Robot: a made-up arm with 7 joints.
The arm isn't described. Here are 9 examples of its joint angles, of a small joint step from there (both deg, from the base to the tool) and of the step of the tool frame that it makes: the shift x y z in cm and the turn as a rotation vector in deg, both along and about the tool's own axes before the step.
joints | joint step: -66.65 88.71 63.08 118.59 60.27 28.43 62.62 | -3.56 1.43 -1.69 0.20 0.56 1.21 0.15
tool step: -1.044 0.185 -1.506 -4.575 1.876 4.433
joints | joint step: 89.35 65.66 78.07 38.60 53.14 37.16 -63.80 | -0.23 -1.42 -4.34 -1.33 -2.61 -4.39 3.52
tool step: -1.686 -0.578 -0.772 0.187 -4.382 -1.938
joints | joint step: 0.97 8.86 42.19 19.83 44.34 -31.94 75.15 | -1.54 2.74 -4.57 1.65 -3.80 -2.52 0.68
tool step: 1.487 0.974 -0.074 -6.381 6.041 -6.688
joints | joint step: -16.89 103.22 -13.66 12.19 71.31 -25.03 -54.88 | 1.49 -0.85 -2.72 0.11 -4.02 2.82 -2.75
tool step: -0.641 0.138 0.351 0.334 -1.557 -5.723
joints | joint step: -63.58 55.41 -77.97 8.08 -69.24 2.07 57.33 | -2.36 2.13 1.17 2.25 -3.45 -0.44 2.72
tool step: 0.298 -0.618 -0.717 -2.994 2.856 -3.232
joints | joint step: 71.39 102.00 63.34 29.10 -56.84 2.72 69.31 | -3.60 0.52 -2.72 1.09 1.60 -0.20 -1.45
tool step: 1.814 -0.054 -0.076 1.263 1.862 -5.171
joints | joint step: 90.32 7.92 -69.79 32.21 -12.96 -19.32 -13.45 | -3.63 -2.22 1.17 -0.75 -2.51 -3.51 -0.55
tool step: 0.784 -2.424 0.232 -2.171 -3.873 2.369
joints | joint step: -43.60 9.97 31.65 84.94 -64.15 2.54 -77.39 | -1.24 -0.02 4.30 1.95 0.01 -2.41 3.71
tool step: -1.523 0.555 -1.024 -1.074 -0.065 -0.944
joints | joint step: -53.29 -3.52 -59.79 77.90 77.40 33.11 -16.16 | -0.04 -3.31 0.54 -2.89 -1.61 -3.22 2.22
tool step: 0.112 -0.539 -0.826 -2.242 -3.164 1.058
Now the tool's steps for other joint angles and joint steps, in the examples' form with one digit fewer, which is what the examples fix.
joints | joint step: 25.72 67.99 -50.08 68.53 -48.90 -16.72 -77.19 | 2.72 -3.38 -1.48 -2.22 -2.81 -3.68 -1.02
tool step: 0.41 -0.96 -0.73 1.69 -2.35 3.62
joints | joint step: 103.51 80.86 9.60 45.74 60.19 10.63 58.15 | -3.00 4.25 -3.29 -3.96 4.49 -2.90 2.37
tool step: 0.09 0.87 1.41 0.79 2.13 -1.33
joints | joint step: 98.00 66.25 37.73 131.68 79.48 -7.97 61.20 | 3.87 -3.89 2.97 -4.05 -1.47 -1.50 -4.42
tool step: 1.46 0.78 1.99 10.55 -1.15 -8.55
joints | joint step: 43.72 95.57 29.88 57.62 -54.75 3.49 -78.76 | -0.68 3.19 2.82 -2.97 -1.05 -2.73 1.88
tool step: -1.84 -0.27 -1.17 -0.96 -1.86 -1.09
